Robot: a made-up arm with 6 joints. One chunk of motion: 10 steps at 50 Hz.
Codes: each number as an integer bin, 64 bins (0 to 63) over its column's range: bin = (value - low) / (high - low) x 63, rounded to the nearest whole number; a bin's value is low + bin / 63 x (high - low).
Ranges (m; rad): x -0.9..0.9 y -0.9..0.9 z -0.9..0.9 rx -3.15..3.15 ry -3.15..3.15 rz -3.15..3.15
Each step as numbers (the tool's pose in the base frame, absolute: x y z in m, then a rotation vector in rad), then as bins.
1 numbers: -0.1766 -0.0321 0.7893 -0.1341 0.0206 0.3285
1 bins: 25 30 59 30 32 35
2 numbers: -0.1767 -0.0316 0.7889 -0.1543 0.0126 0.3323
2 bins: 25 30 59 30 32 35
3 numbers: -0.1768 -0.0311 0.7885 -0.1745 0.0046 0.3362
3 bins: 25 30 59 30 32 35
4 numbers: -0.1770 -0.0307 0.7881 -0.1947 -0.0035 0.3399
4 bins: 25 30 59 30 31 35
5 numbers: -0.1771 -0.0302 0.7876 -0.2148 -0.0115 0.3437
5 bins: 25 30 59 29 31 35
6 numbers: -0.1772 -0.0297 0.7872 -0.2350 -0.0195 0.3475
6 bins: 25 30 59 29 31 35
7 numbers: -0.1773 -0.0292 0.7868 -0.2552 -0.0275 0.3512
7 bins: 25 30 59 29 31 35
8 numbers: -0.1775 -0.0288 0.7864 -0.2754 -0.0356 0.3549
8 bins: 25 30 59 29 31 35
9 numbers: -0.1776 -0.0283 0.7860 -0.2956 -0.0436 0.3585
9 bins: 25 31 59 29 31 35
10 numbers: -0.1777 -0.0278 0.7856 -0.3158 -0.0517 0.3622
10 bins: 25 31 59 28 31 35
